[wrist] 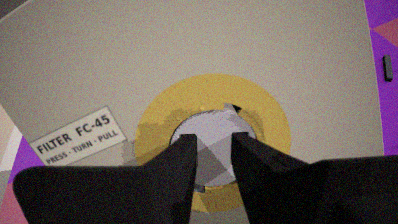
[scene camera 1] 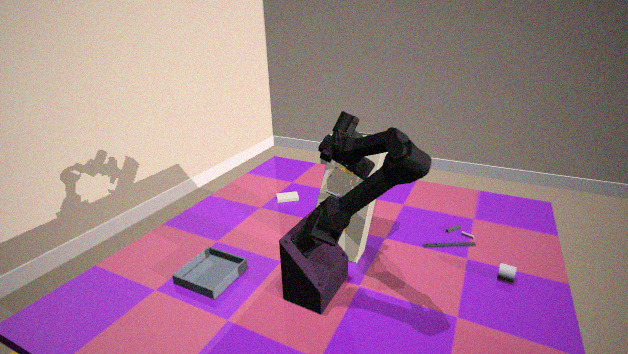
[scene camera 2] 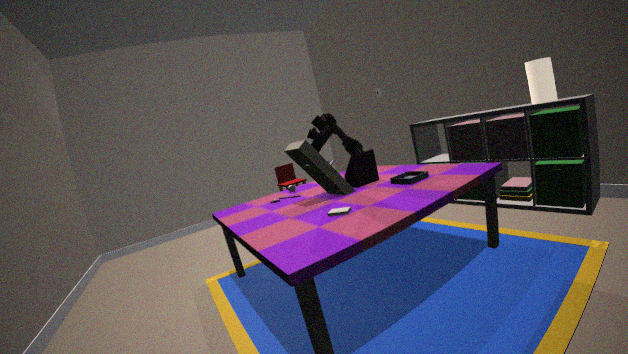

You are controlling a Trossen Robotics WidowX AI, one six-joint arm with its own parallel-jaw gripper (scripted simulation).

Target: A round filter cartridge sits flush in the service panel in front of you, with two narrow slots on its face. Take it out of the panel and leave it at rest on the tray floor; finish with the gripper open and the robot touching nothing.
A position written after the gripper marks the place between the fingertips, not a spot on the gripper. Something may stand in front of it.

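There's a beige service panel (scene camera 1: 353,239), and you'd find that panel in the wrist view (wrist: 90,90) and in scene camera 2 (scene camera 2: 301,152) too. Then there's a round grey filter cartridge (wrist: 213,128). Scene camera 2 does not show the cartridge, hidden by the beige service panel. And the gripper (wrist: 212,138) is here as well.
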